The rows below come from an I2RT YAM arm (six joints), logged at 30 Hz.
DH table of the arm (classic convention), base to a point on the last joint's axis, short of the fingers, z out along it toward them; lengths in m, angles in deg. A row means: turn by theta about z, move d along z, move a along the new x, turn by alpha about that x. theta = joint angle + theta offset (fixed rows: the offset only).
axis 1: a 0.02; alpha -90; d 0.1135; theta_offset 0
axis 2: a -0.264; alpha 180; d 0; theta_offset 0
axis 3: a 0.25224; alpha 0; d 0; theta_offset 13.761
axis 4: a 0.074; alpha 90; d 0; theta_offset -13.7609
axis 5: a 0; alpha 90; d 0; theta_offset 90
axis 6: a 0; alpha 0; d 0.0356; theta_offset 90
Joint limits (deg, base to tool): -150..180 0..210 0..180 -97..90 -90..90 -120..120
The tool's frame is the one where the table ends.
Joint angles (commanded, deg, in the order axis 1, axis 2, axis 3, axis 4, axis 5, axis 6), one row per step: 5.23 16.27 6.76 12.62 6.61 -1.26; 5.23 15.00 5.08 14.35 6.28 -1.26; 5.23 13.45 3.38 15.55 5.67 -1.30; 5.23 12.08 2.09 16.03 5.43 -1.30; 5.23 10.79 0.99 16.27 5.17 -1.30; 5.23 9.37 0.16 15.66 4.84 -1.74; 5.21 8.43 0.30 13.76 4.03 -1.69; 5.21 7.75 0.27 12.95 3.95 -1.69; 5.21 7.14 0.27 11.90 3.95 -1.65; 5.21 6.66 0.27 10.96 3.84 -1.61; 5.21 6.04 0.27 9.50 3.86 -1.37; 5.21 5.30 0.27 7.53 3.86 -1.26
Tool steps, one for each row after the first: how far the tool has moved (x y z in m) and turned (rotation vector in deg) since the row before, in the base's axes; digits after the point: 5 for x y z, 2 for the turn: -0.00160 0.00006 -0.00492 0.10 -1.32 0.33; -0.00187 0.00021 -0.00558 0.00 -1.05 0.60; -0.00152 0.00001 -0.00474 0.03 -0.56 0.24; -0.00132 0.00004 -0.00417 0.01 -0.43 0.26; -0.00133 0.00008 -0.00389 -0.48 0.02 0.28; -0.00093 0.00038 -0.00110 -0.11 0.81 0.79; -0.00071 -0.00001 -0.00056 -0.02 0.16 0.08; -0.00059 -0.00005 -0.00096 0.00 0.44 0.00; -0.00045 0.00003 -0.00097 -0.01 0.46 0.11; -0.00056 -0.00006 -0.00174 0.16 0.84 0.00; -0.00068 -0.00006 -0.00252 0.00 1.23 0.01
